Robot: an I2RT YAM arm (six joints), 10 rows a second.
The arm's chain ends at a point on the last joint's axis. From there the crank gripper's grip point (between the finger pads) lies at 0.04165 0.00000 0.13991 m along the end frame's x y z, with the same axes.
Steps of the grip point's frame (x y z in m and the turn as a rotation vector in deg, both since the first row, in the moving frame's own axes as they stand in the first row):
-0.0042, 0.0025, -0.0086, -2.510, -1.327, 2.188
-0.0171, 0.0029, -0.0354, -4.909, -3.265, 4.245
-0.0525, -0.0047, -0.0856, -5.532, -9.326, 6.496
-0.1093, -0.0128, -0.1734, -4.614, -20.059, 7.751
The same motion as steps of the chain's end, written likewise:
-0.0008, -0.0052, -0.0094, -2.510, -1.327, 2.188
-0.0085, -0.0119, -0.0369, -4.909, -3.265, 4.245
-0.0283, -0.0218, -0.0896, -5.532, -9.326, 6.496
-0.0579, -0.0266, -0.1785, -4.614, -20.059, 7.751

